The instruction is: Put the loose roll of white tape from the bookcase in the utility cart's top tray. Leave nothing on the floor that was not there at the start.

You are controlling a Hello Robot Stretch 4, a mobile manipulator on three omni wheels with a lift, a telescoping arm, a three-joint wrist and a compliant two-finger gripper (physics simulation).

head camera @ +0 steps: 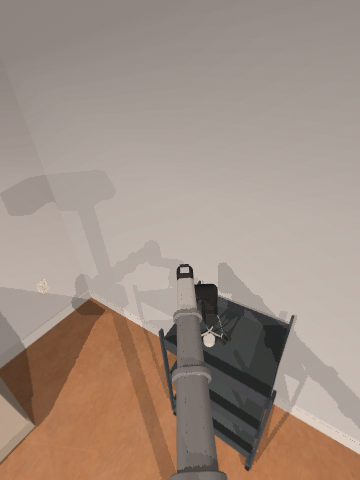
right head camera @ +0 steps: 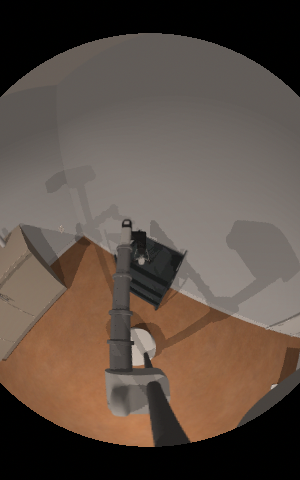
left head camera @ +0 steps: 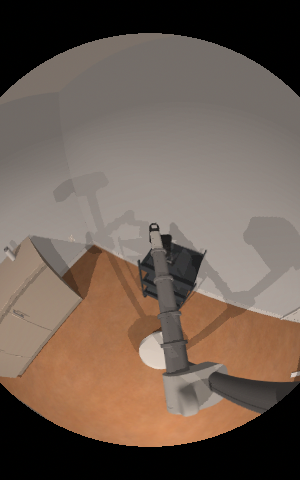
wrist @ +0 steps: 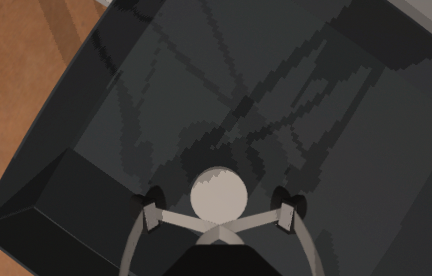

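Pixels of known places: gripper, fingertip midpoint: point(head camera: 209, 343) point(right head camera: 141, 262) point(wrist: 218, 201); robot's base, origin of the base link: point(right head camera: 135, 345) point(left head camera: 159, 349).
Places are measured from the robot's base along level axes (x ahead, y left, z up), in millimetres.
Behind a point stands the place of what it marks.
Note:
The white roll point(wrist: 219, 192) @[x 688, y -88, z 660 mm] point(head camera: 209, 341) @[x 669, y -87, z 660 mm] point(right head camera: 141, 261) @[x 670, y -91, z 660 mm] appears to rest in the utility cart's dark top tray point(wrist: 355, 175) @[x 697, y -226, z 636 mm] point(head camera: 250, 345) @[x 655, y -261, z 636 mm] point(right head camera: 167, 261) @[x 680, y -307, z 636 mm] point(left head camera: 189, 265) @[x 646, y -304, z 636 mm], towards the tray's left side in the head view. My gripper point(wrist: 218, 201) @[x 674, y -87, z 636 mm] is open. Its two dark fingertips stand on either side of the roll, with a gap on each side in the wrist view. The near part of the roll is hidden behind the crossed finger links there. My arm hides part of the cart in the head views. The bookcase cannot be made out.
The cart stands close to the wall point(head camera: 225, 150) @[x 922, y -171, z 1384 mm]. A beige cabinet point(left head camera: 45, 310) @[x 306, y 1109, z 436 mm] point(right head camera: 30, 300) @[x 275, y 1132, z 388 mm] stands at the left. A white round shape point(left head camera: 151, 351) @[x -3, y 84, z 187 mm] point(right head camera: 143, 346) @[x 0, y -87, z 187 mm] shows low beside my arm. A small white thing point(left head camera: 296, 374) point(right head camera: 274, 386) shows at the far right.

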